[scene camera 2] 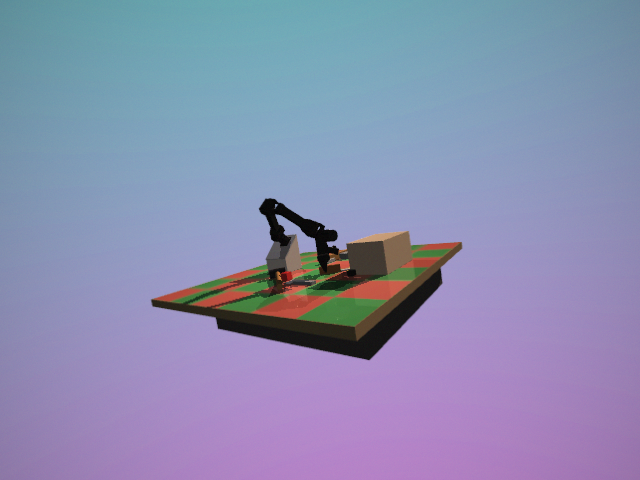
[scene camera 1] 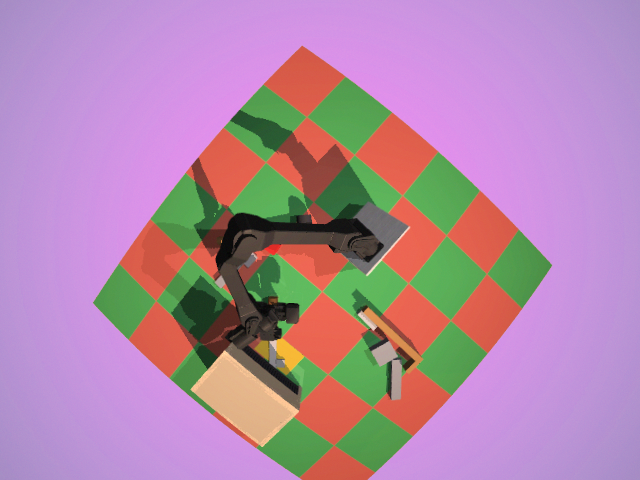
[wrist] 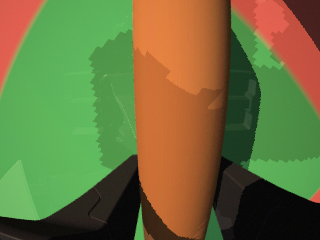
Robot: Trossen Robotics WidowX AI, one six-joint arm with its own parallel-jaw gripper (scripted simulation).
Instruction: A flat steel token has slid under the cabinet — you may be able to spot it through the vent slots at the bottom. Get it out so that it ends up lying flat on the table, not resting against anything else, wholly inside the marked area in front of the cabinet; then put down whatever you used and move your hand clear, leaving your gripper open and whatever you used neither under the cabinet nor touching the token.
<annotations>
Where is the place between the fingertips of the gripper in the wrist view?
174, 163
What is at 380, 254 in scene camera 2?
A tan cabinet.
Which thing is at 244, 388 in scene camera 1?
A tan cabinet.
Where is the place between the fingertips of the gripper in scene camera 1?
At 273, 305
</annotations>
